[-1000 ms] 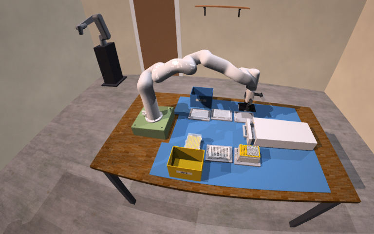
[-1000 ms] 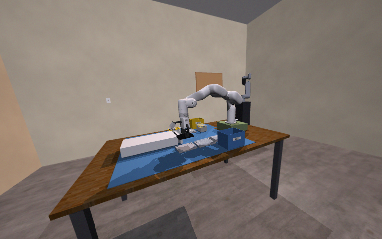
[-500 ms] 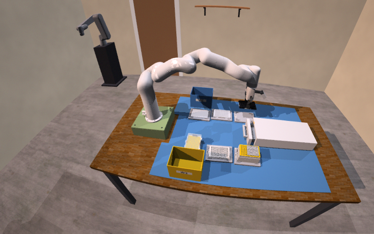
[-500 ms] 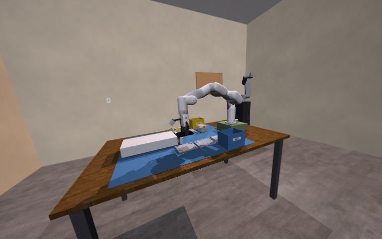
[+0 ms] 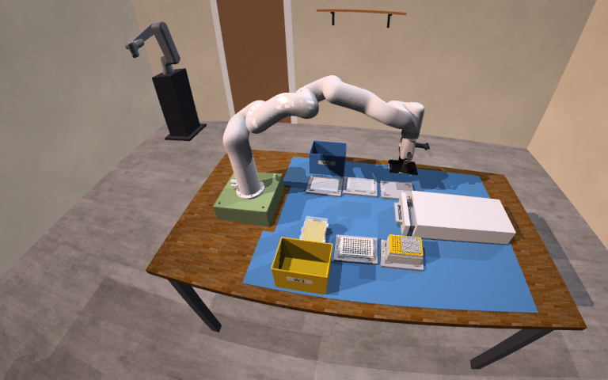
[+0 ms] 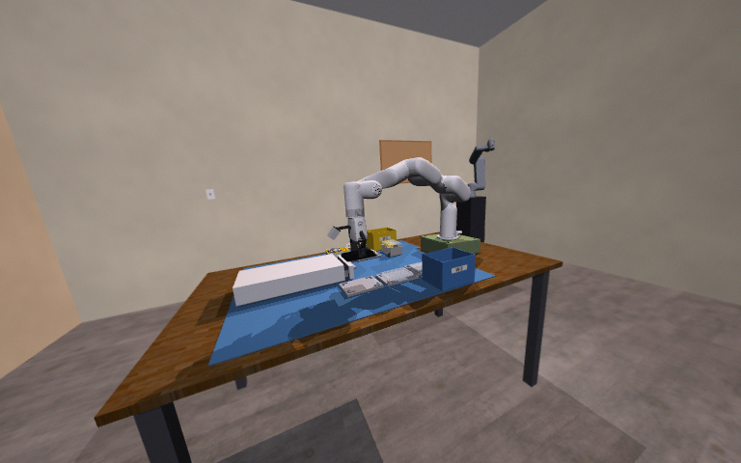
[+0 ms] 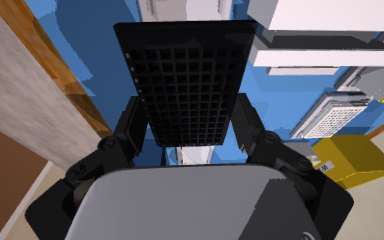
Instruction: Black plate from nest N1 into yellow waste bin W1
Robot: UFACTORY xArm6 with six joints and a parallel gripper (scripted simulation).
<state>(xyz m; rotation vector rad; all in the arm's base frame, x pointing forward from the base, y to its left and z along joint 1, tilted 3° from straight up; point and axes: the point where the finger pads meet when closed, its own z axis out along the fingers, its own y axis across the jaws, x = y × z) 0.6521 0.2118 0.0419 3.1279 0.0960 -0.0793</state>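
Right now my hand is 52 cm to the left of the yellow bin W1, 34 cm past it and 12 cm above it. Round my hand: black plate: 1 cm below; grey work nest: 15 cm below; drawer: 18 cm to the right, 14 cm ahead, 13 cm below.
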